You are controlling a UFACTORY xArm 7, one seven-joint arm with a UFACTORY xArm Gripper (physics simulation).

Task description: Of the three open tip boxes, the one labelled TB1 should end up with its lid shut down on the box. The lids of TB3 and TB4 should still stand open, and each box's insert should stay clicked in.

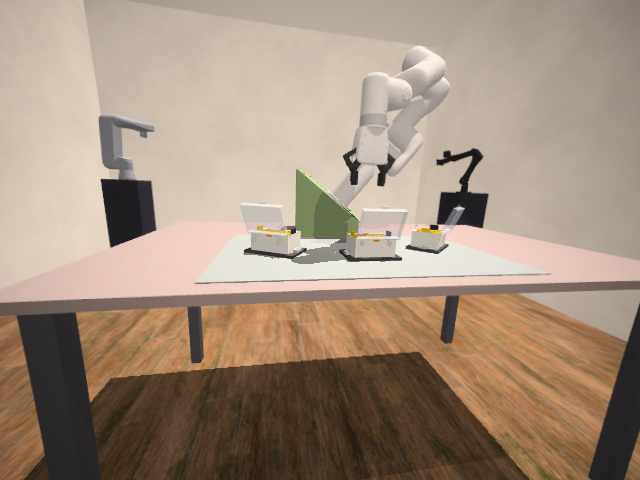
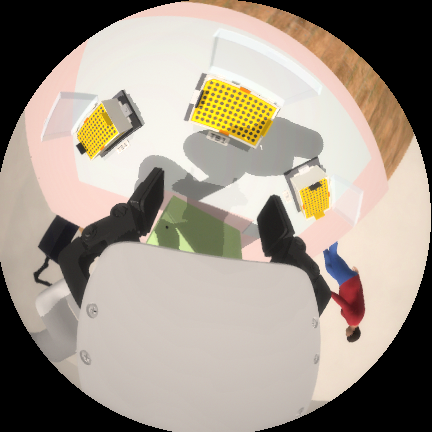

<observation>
gripper: image 1; image 2
same spot on gripper: (image 1: pixel 353 167) = (image 2: pixel 305 247)
</observation>
